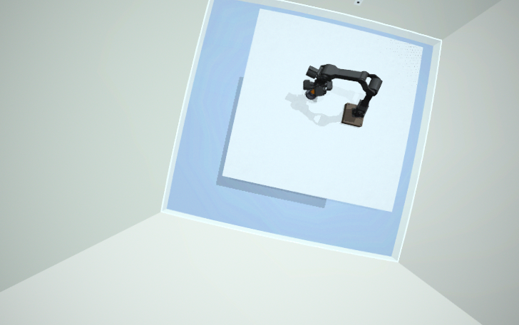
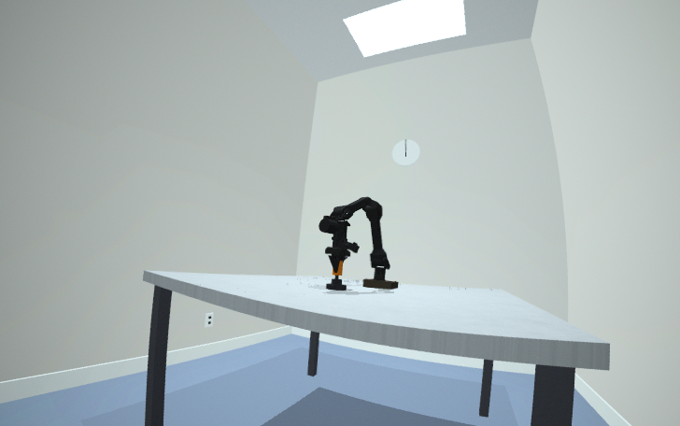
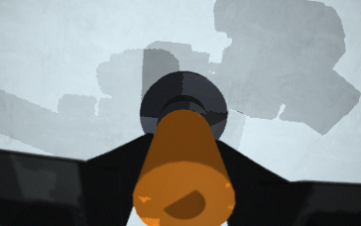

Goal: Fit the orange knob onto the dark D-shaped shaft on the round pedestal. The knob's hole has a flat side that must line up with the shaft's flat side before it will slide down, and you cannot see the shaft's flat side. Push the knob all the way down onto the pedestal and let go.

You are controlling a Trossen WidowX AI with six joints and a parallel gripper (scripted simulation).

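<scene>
Right now my gripper tip is 2 cm below the orange knob. The rest, counted from my gripper tip: round dark pedestal (4 cm below).
</scene>
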